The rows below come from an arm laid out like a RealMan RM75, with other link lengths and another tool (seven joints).
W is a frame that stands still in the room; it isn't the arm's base.
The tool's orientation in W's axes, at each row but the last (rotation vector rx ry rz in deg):
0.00, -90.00, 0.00
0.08, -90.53, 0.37
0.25, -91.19, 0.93
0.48, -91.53, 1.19
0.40, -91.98, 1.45
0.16, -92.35, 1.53
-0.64, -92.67, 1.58
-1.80, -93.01, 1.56
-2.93, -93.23, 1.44
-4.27, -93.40, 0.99
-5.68, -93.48, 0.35
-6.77, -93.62, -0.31
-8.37, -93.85, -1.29
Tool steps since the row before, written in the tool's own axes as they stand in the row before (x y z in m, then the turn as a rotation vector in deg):
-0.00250, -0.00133, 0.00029, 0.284, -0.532, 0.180
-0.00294, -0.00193, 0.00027, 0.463, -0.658, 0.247
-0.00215, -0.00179, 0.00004, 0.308, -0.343, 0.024
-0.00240, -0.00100, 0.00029, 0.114, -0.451, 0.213
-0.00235, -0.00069, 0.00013, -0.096, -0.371, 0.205
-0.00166, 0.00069, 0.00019, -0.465, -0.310, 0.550
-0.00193, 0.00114, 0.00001, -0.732, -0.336, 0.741
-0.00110, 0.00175, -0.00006, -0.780, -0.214, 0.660
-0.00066, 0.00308, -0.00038, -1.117, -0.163, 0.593
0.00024, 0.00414, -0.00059, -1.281, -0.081, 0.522
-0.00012, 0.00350, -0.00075, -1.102, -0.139, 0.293
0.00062, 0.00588, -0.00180, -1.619, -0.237, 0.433
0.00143, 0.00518, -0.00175, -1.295, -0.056, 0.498
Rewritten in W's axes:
-0.00029, -0.00133, -0.00250, -0.180, -0.532, 0.284
-0.00023, -0.00194, -0.00294, -0.248, -0.658, 0.463
0.00003, -0.00181, -0.00214, -0.026, -0.341, 0.310
-0.00021, -0.00102, -0.00240, -0.208, -0.454, 0.112
-0.00003, -0.00072, -0.00234, -0.194, -0.376, -0.099
-0.00013, 0.00066, -0.00168, -0.525, -0.327, -0.482
0.00007, 0.00109, -0.00196, -0.703, -0.362, -0.757
0.00012, 0.00171, -0.00116, -0.619, -0.242, -0.805
0.00047, 0.00304, -0.00078, -0.532, -0.208, -1.140
0.00073, 0.00412, 0.00004, -0.448, -0.138, -1.304
0.00097, 0.00344, -0.00030, -0.234, -0.197, -1.107
0.00222, 0.00576, 0.00034, -0.350, -0.322, -1.624
0.00221, 0.00507, 0.00117, -0.415, -0.109, -1.320

